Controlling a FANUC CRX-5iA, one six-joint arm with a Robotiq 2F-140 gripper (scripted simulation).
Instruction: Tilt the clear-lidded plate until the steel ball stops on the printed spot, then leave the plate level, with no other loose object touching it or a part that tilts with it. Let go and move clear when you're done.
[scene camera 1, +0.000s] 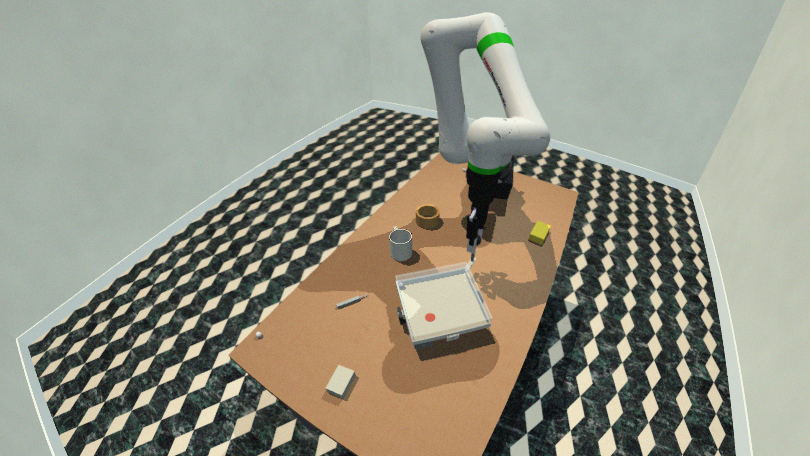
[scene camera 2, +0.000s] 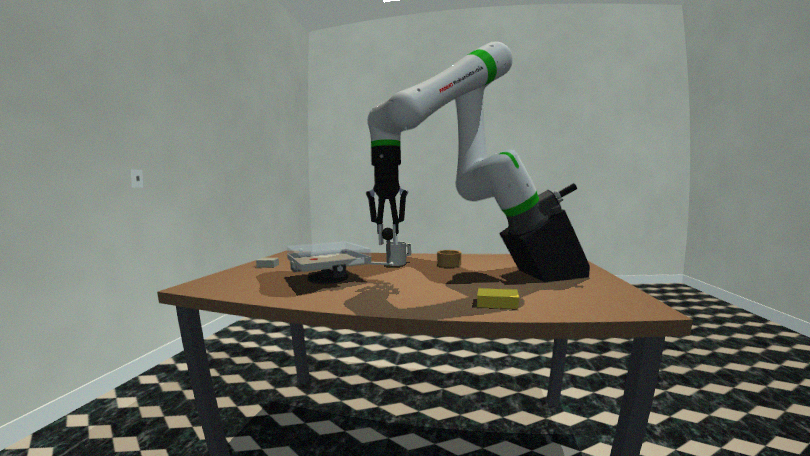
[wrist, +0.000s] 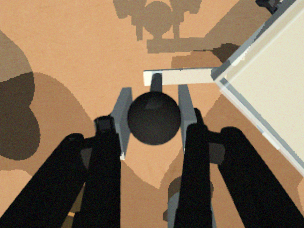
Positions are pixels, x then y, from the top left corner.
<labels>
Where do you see the gripper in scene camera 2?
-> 388, 244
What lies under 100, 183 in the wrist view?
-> The gripper.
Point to the gripper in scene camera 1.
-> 473, 247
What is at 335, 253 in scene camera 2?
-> A clear-lidded plate.
</labels>
